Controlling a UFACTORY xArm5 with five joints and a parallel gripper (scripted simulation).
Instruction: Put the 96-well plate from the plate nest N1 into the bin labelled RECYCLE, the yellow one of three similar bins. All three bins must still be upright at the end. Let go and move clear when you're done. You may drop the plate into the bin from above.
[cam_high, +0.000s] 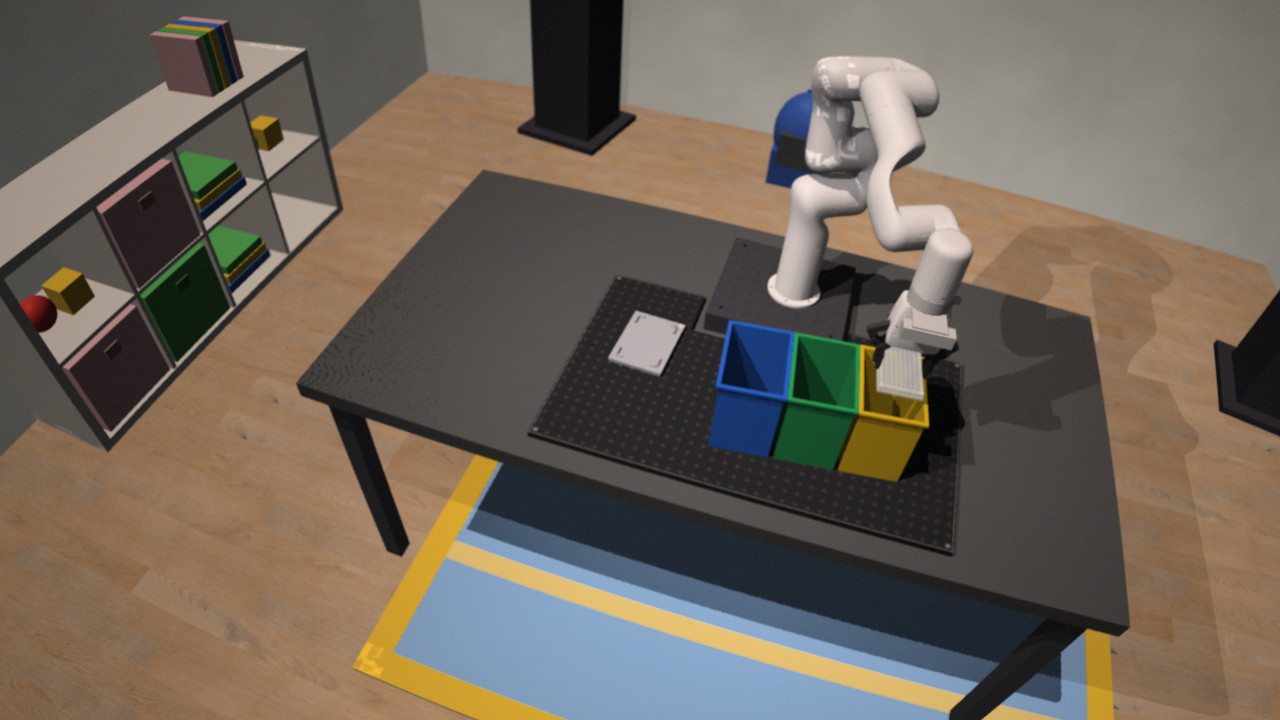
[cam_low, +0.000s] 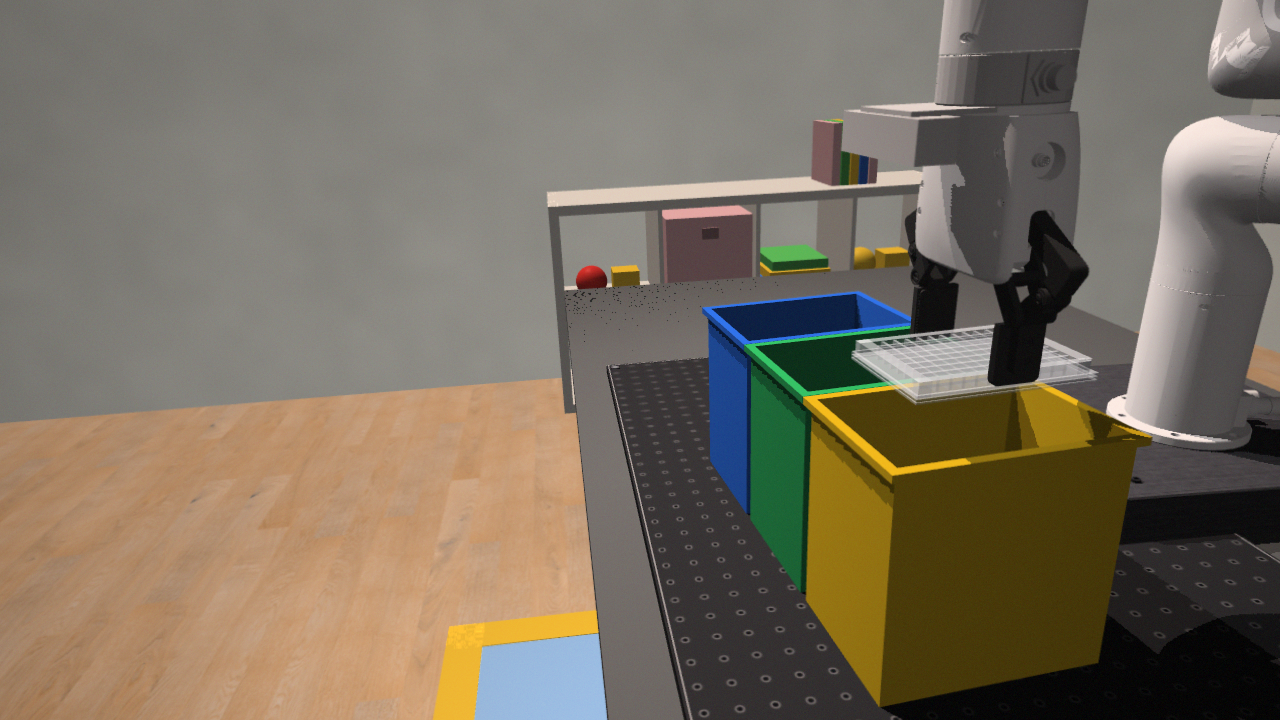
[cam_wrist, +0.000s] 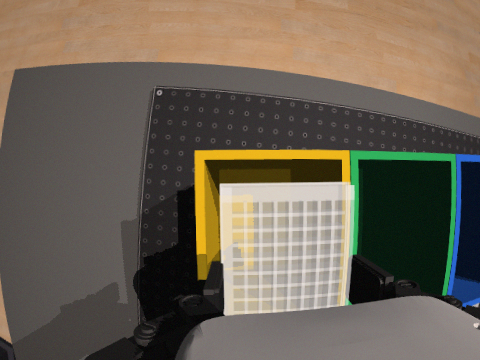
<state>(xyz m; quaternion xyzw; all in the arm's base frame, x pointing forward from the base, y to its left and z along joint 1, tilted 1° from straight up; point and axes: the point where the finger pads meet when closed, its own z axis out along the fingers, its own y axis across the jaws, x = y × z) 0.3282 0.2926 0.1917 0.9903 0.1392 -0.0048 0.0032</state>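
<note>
My hand is 140 mm above the yellow bin. Also, from my hand: blue bin 70 mm ahead, 250 mm to the right, 140 mm below; green bin 40 mm ahead, 130 mm to the right, 140 mm below; white 96-well plate 10 mm below.
</note>
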